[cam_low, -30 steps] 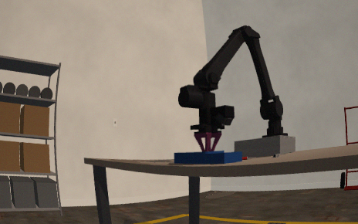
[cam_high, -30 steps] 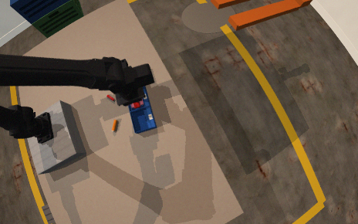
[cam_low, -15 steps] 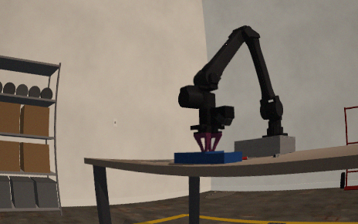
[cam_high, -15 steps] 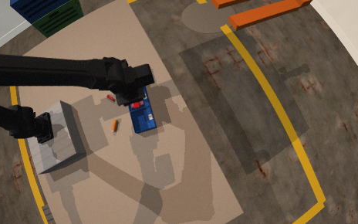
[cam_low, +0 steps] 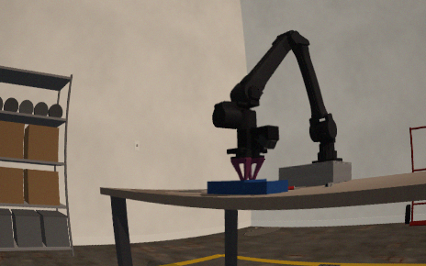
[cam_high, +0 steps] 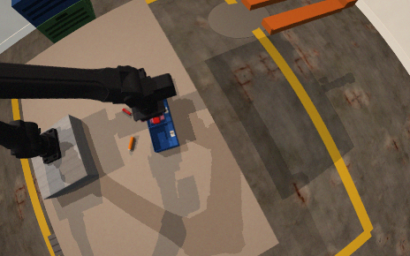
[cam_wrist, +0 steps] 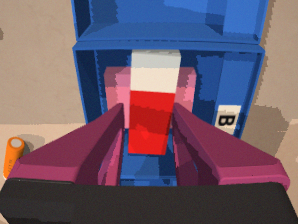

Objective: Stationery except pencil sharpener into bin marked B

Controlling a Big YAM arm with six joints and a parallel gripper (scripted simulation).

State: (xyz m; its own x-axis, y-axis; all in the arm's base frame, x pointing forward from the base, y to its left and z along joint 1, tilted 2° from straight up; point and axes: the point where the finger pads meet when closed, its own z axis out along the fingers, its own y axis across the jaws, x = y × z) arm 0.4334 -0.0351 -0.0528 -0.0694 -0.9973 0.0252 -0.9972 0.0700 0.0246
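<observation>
Right now my hand is 1 cm to the right of the red-and-white eraser and 1 cm above it. Round my hand: pink eraser block (2 cm below); small red piece (11 cm behind, 7 cm to the left, 3 cm below); joined blue bins (1 cm ahead, 2 cm below).
</observation>
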